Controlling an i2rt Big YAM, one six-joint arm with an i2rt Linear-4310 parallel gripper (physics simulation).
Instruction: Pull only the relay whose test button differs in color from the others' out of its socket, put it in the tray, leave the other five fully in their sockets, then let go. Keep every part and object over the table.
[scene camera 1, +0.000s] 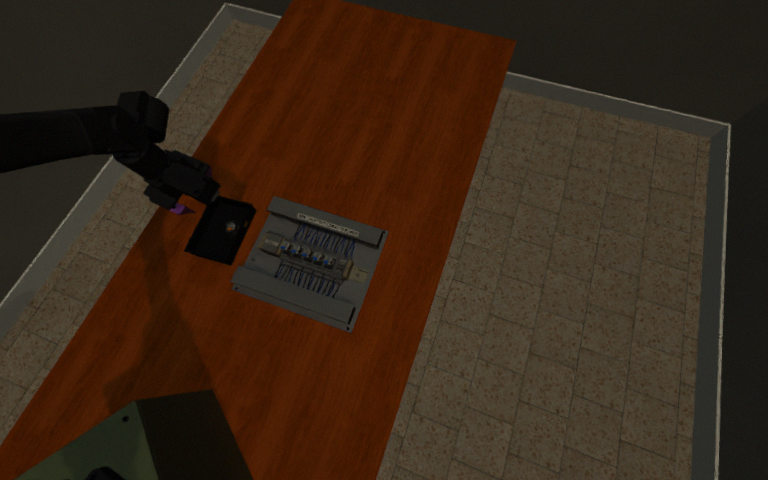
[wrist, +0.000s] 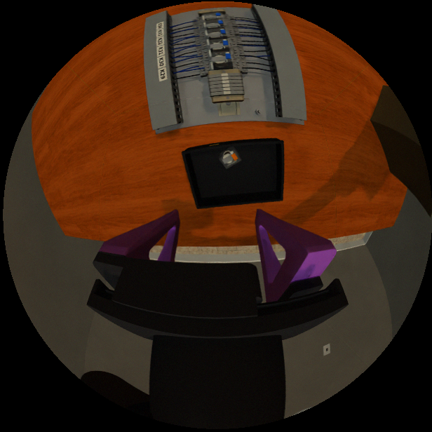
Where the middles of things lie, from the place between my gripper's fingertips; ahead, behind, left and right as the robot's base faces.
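Grey panel (scene camera 1: 352, 292): my hand 17 cm above it, 1 cm short of it, 23 cm to the left of it.
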